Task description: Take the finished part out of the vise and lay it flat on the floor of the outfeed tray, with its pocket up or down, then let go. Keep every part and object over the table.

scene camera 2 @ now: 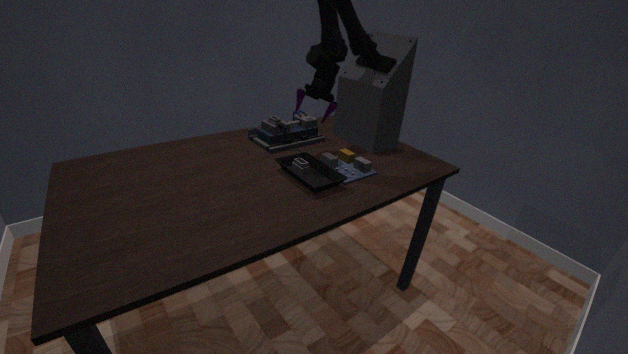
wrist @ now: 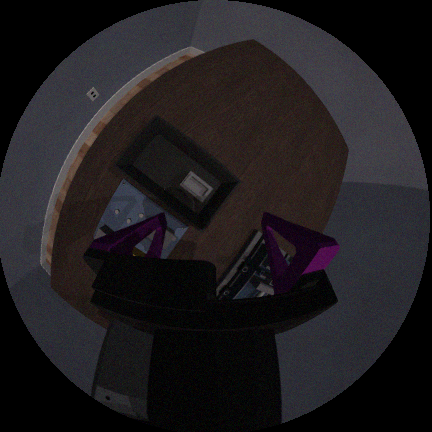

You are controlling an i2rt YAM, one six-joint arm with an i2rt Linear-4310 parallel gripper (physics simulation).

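Where they show: gripper, between the fingertips: (scene camera 2: 308, 117) (wrist: 213, 217); arm's base, origin of its link: (scene camera 2: 375, 62).
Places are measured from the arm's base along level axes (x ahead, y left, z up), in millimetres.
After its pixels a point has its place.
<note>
My gripper (scene camera 2: 310, 116) {x 406, y 144, z -176 mm} (wrist: 213, 217) {x 406, y 144, z -176 mm} is open and empty, with its purple fingers wide apart. It hangs over the right end of the blue vise (scene camera 2: 310, 132) {x 243, y -94, z -329 mm} (wrist: 244, 291) {x 323, y -102, z -311 mm} at the table's back. A small grey part (scene camera 2: 273, 121) {x 418, y -116, z -267 mm} with a raised outline shows at the top left of the vise; the dark picture does not show clearly how it is clamped. The wrist view shows the vise partly hidden behind a finger and the gripper body. The black outfeed tray (scene camera 2: 320, 179) {x 410, y 257, z -359 mm} (wrist: 154, 157) {x 423, y 277, z -359 mm} lies in front of the vise. A light grey part (scene camera 2: 301, 163) {x 446, y 185, z -325 mm} (wrist: 197, 186) {x 438, y 162, z -338 mm} lies in it, pocket up.
A blue plate (scene camera 2: 364, 175) {x 239, y 289, z -363 mm} (wrist: 125, 192) {x 322, y 277, z -363 mm} with small pins stands beside the tray. It carries a yellow block (scene camera 2: 346, 155) {x 239, y 172, z -333 mm} and grey blocks (scene camera 2: 329, 159) {x 326, y 183, z -331 mm} (scene camera 2: 363, 164) {x 229, y 264, z -332 mm}. The large grey pedestal (scene camera 2: 357, 112) {x 70, y 7, z -220 mm} of the arm stands behind it. A blue handle-like piece rises at the vise's right end.
</note>
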